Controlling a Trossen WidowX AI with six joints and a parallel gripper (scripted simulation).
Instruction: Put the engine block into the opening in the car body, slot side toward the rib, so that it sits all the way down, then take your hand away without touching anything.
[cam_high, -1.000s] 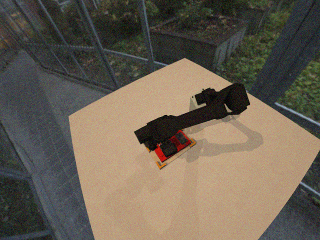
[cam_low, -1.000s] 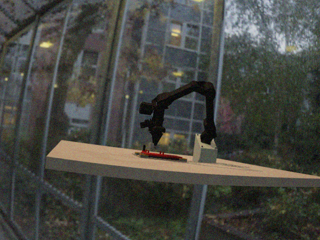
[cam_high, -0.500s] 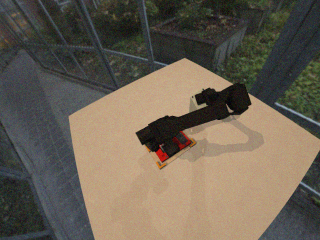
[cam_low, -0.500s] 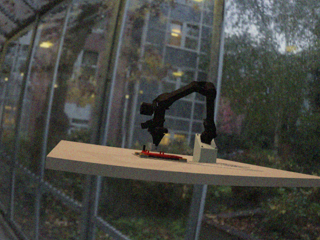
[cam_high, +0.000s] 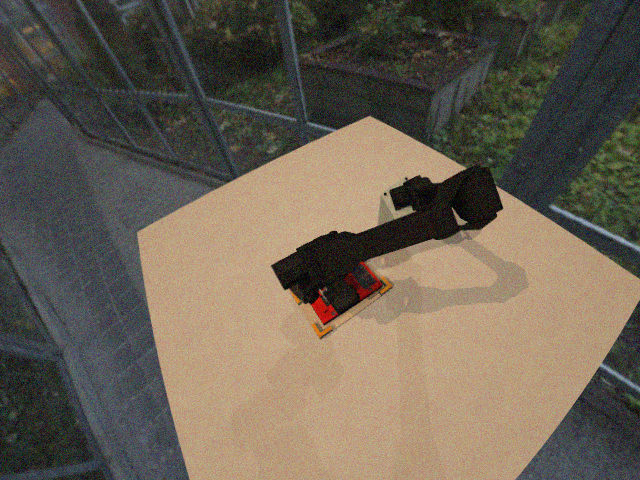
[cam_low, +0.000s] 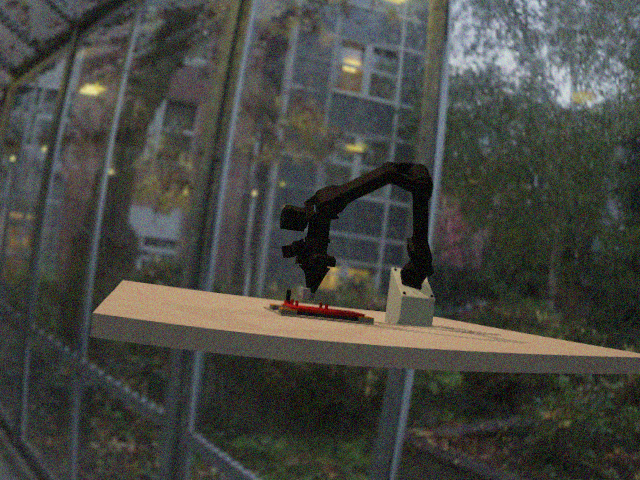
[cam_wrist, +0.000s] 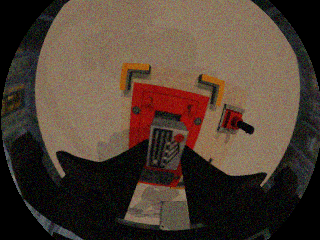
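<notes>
Right now the engine block is 1 cm below my gripper tip.
</notes>
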